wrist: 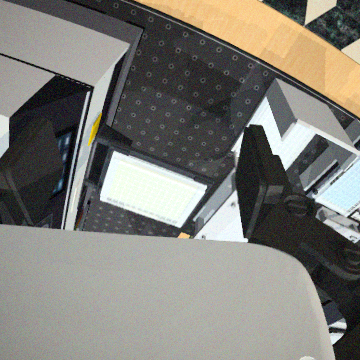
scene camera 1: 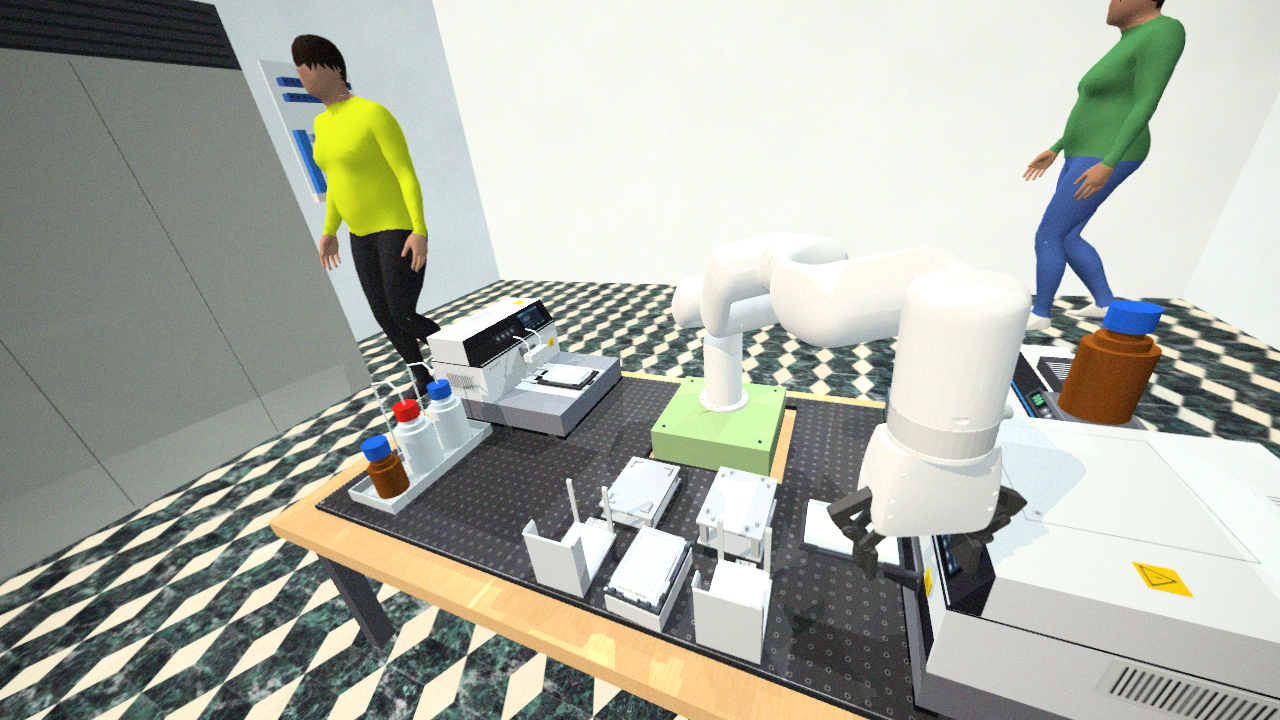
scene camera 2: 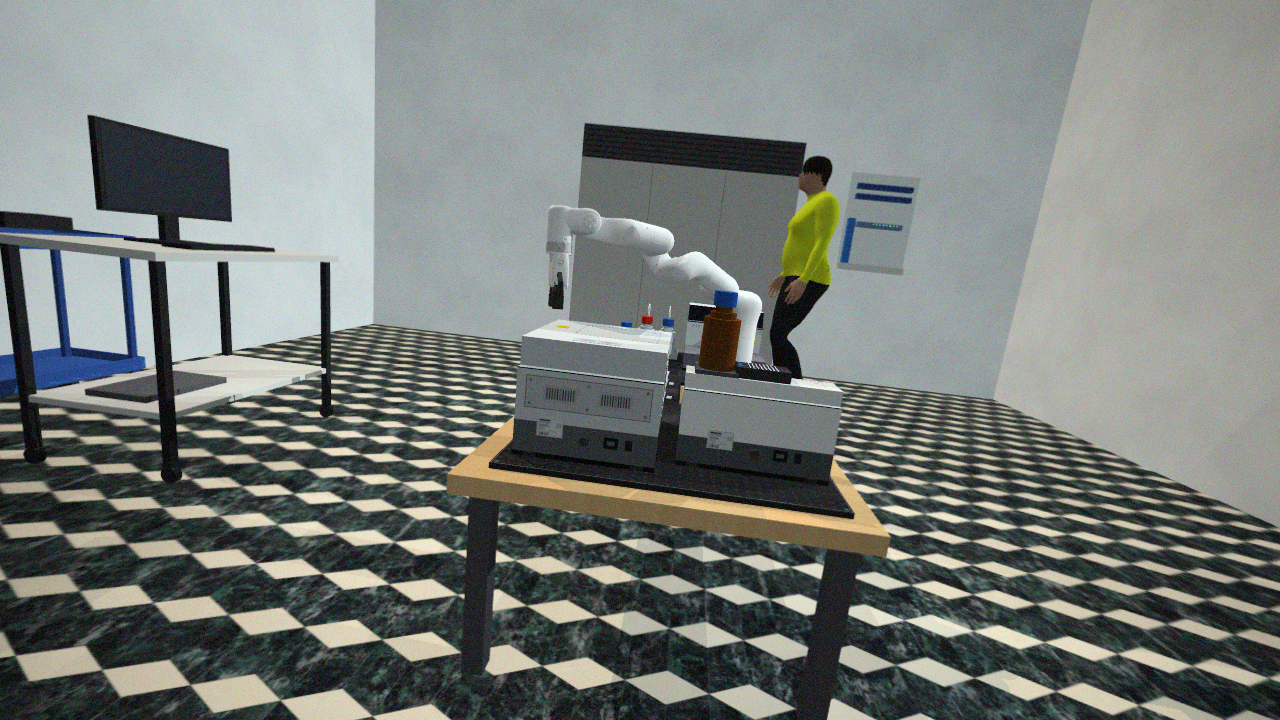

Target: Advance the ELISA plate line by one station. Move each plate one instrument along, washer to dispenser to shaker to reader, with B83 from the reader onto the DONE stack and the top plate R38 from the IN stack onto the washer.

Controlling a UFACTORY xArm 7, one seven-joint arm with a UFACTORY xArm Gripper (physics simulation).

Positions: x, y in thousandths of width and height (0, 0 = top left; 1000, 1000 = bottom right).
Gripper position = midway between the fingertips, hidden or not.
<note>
My gripper (scene camera 1: 713, 784) is open, with nothing in its grasp. Also in view: a brown bottle (scene camera 1: 868, 512) and an IN rack (scene camera 1: 576, 873).
My gripper shows as well in the wrist view (wrist: 404, 407) and in scene camera 2 (scene camera 2: 434, 427). The brown bottle is seen too in scene camera 2 (scene camera 2: 564, 459). The IN rack is seen too in the wrist view (wrist: 804, 293).
</note>
